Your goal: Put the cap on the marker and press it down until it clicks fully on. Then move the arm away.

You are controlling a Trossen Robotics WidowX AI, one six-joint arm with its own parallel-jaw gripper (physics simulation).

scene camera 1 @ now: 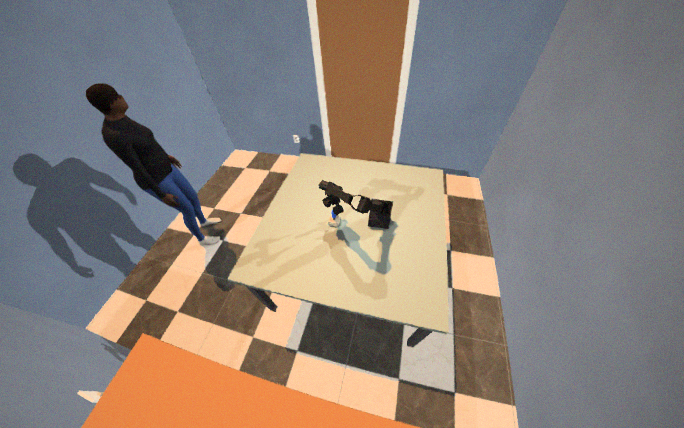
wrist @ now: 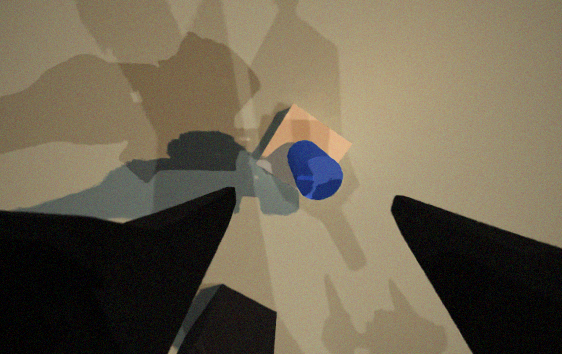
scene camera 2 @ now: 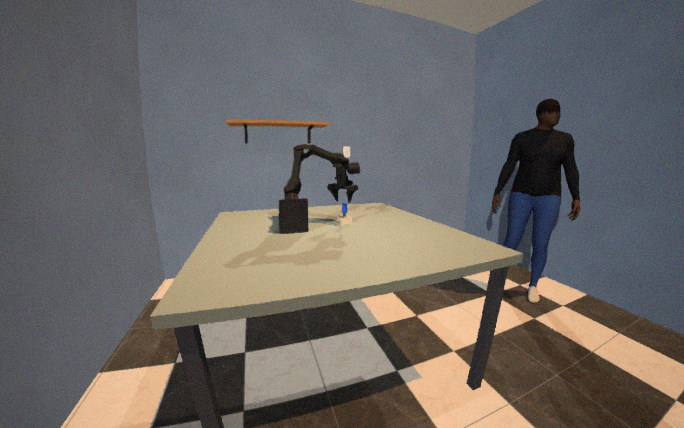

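Seen in the pictures: gripper, fingertip midpoint: (wrist: 312, 198) (scene camera 2: 343, 202); arm's base, link origin: (scene camera 1: 381, 207) (scene camera 2: 292, 204).
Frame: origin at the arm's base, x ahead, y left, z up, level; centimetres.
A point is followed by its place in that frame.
The blue cap (scene camera 1: 334, 214) @(x 29.8, y 10.4, z -4.6 cm) (scene camera 2: 344, 208) @(x 30.2, y 8.2, z -5.1 cm) (wrist: 316, 171) @(x 31.0, y 9.7, z -2.7 cm) stands upright over the small pale block (scene camera 2: 345, 221) @(x 30.3, y 6.4, z -12.3 cm) (wrist: 306, 127) @(x 32.9, y 11.2, z -10.3 cm), which rests on the table. The marker's body cannot be made out apart from the cap and the block, and whether the cap is fully seated cannot be told. My gripper (scene camera 1: 332, 206) @(x 29.7, y 9.2, z -1.5 cm) (scene camera 2: 343, 199) @(x 29.7, y 9.2, z -1.5 cm) (wrist: 312, 198) @(x 29.7, y 9.2, z -1.5 cm) is open and empty, pointing down. In the second scene view its fingertips are a little above the cap's top. In the wrist view the cap shows between and beyond the two fingertips, touching neither.
The arm's black base (scene camera 1: 380, 214) @(x -0.6, y 9.1, z 3.4 cm) (scene camera 2: 293, 216) @(x 0.2, y -3.5, z -5.4 cm) (wrist: 230, 325) @(x 7.4, y 3.8, z -9.2 cm) stands on the table (scene camera 1: 413, 282) @(x -27.8, y 39.9, z -14.1 cm) (scene camera 2: 302, 277) @(x -1.4, y -53.6, z -14.1 cm). Arm shadows fall across the tabletop. A person (scene camera 1: 136, 146) (scene camera 2: 542, 166) stands on the floor away from the table. An orange shelf (scene camera 1: 216, 388) (scene camera 2: 277, 122) is on the wall.
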